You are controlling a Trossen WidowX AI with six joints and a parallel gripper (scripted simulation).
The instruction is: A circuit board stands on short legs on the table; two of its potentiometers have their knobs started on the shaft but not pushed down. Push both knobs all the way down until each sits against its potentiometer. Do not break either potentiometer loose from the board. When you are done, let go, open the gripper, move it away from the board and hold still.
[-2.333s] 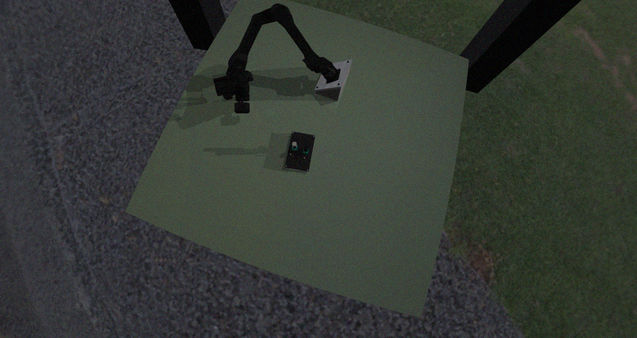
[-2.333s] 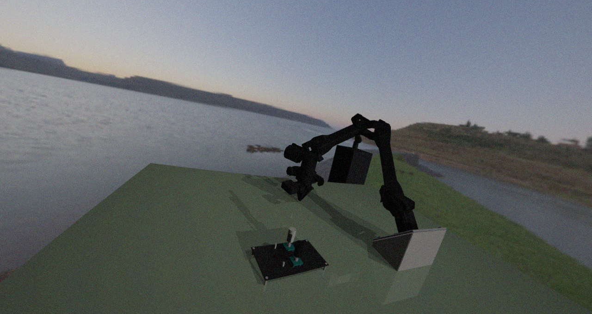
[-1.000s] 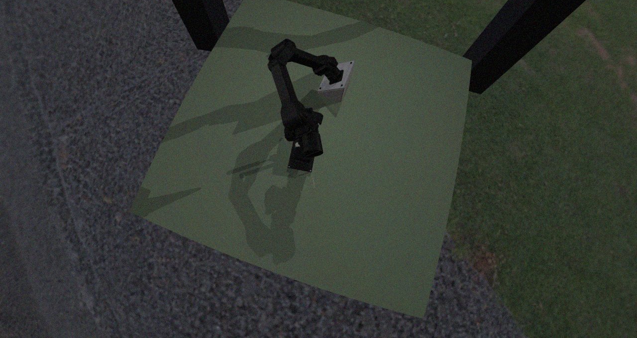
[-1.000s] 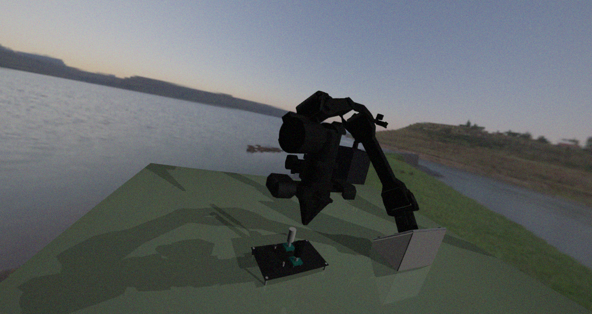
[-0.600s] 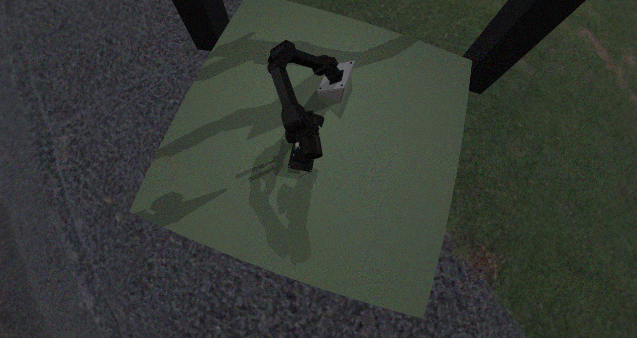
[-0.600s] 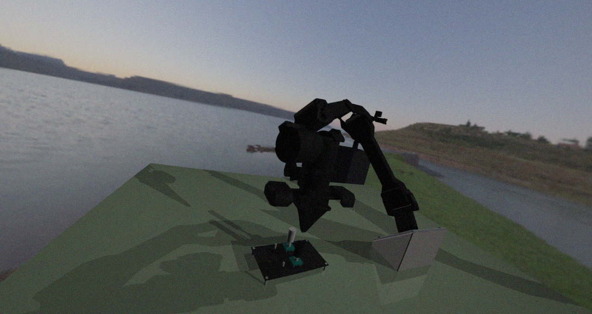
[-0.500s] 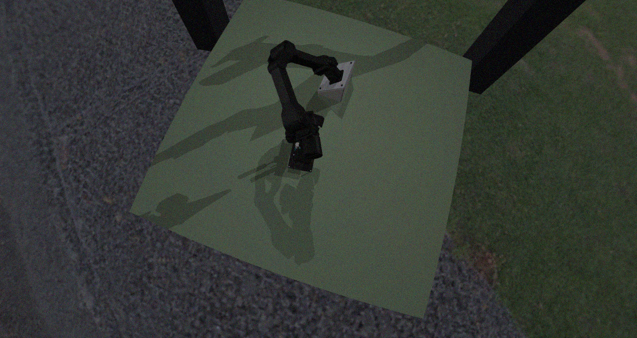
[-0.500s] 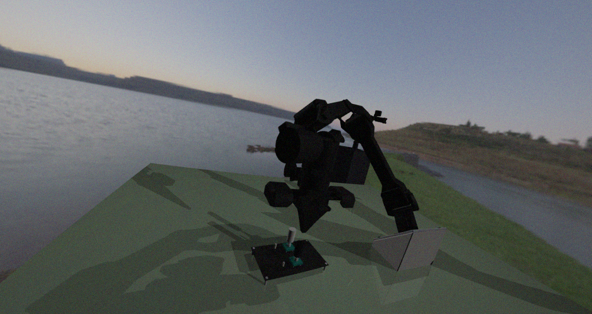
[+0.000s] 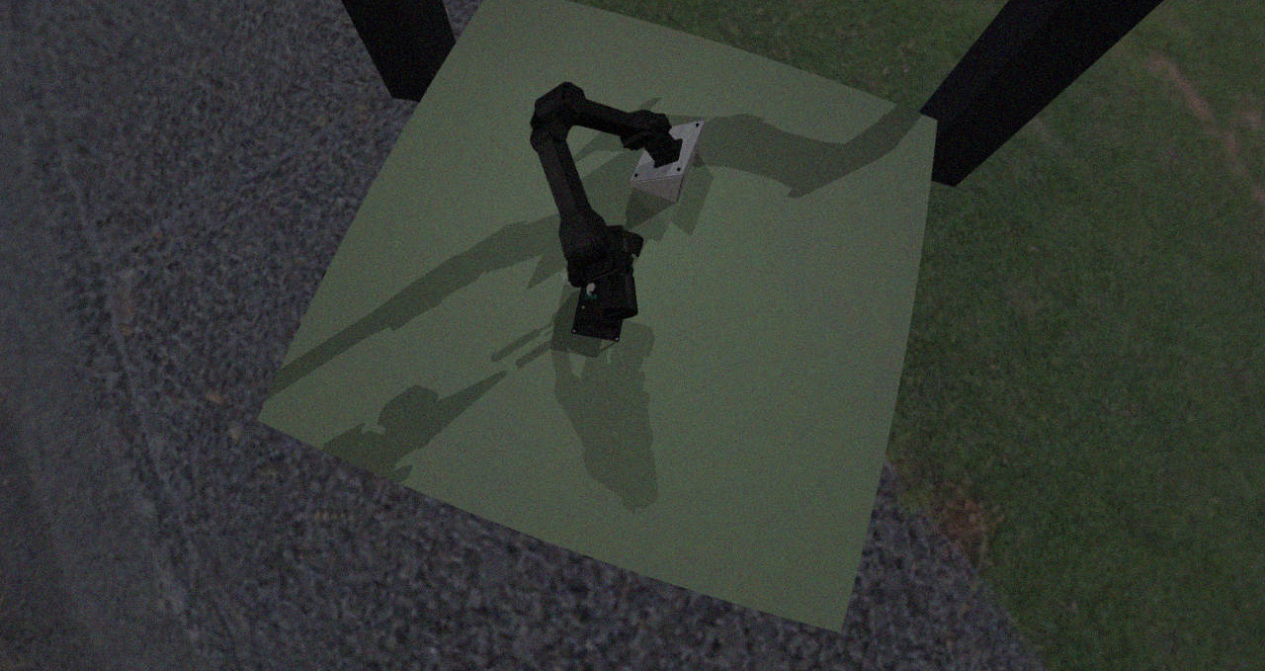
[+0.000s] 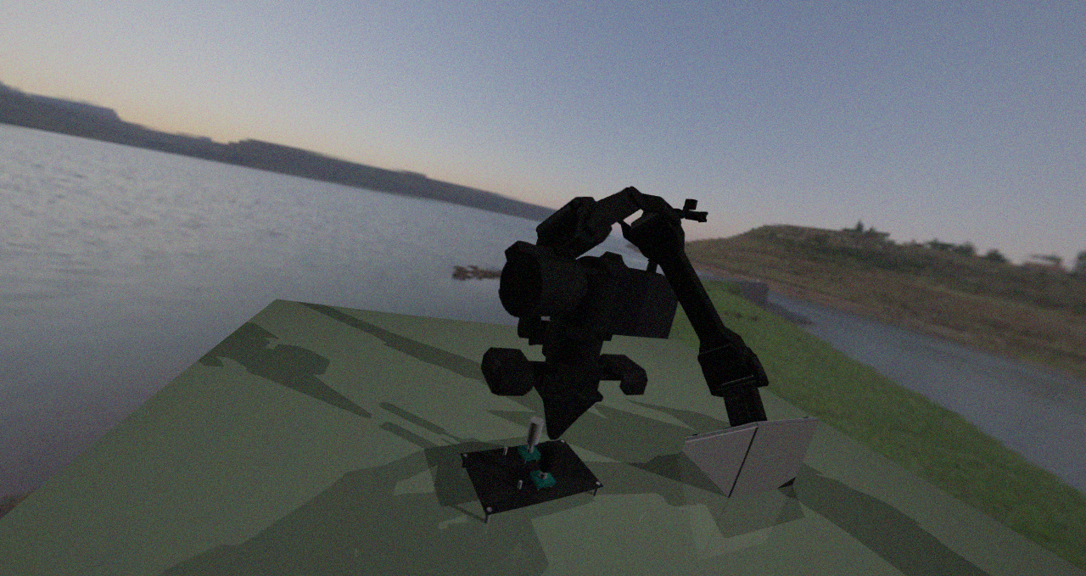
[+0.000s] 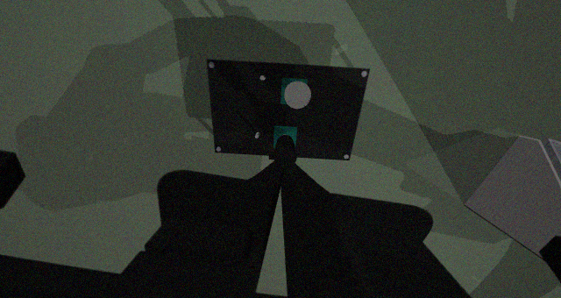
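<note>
Right now my gripper tip is 5 cm to the left of the pale knob, 3 cm above it and 1 cm past it.
</note>
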